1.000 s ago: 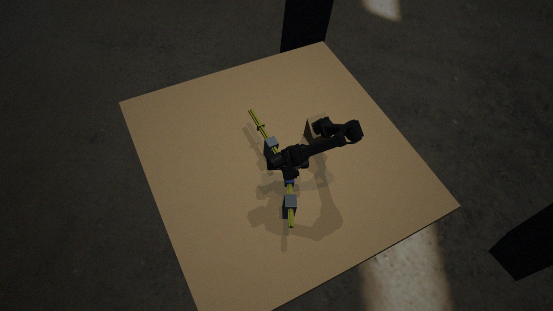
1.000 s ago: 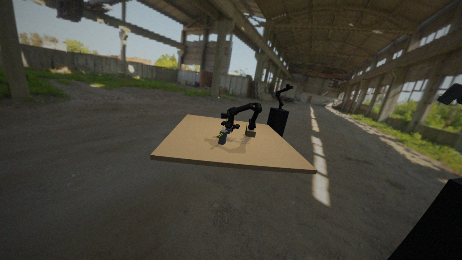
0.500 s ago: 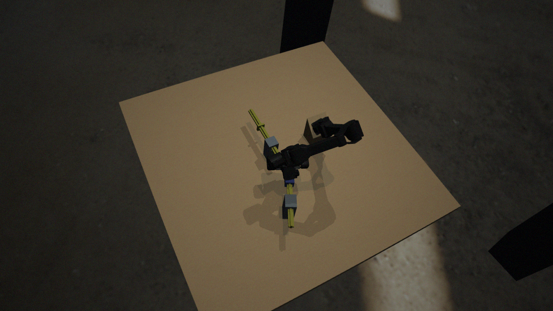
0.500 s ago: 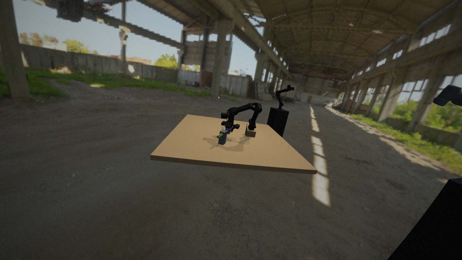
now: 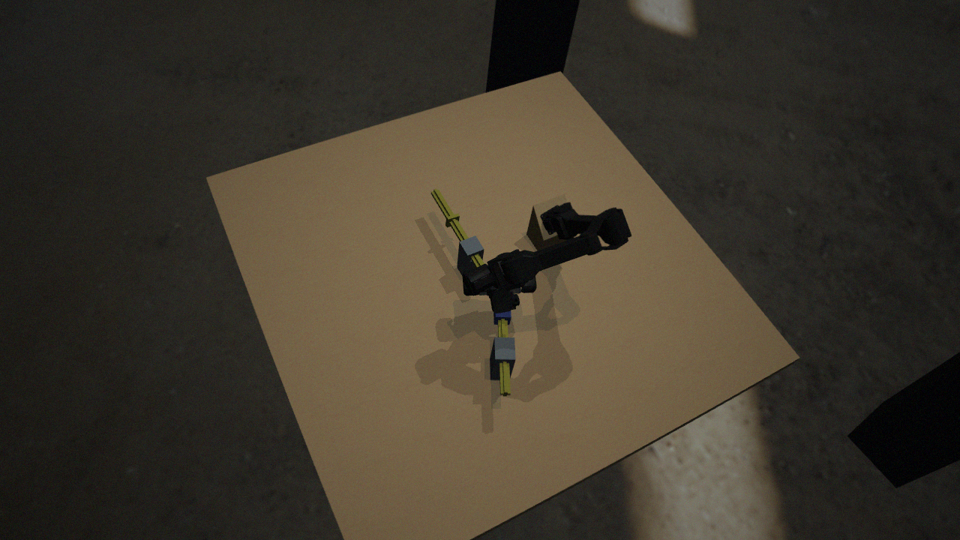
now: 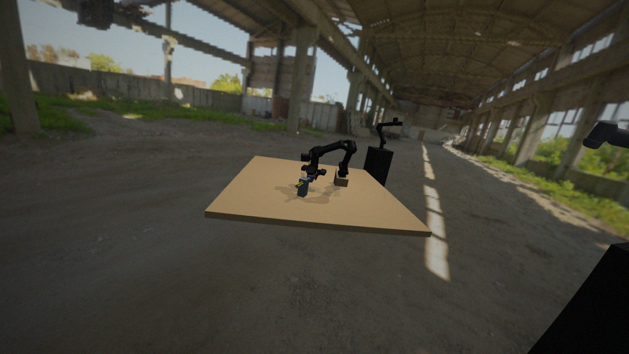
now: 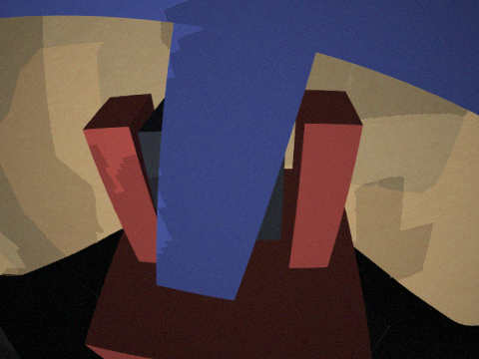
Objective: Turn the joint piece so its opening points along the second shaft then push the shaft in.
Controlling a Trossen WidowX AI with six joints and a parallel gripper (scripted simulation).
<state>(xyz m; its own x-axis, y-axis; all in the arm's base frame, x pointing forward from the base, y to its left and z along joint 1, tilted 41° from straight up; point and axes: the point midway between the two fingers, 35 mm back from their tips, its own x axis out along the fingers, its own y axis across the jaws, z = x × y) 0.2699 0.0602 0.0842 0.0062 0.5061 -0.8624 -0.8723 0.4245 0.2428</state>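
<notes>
Now: gripper tip 10 mm short of the red joint piece, 20 mm to the right of it and 40 mm below it.
</notes>
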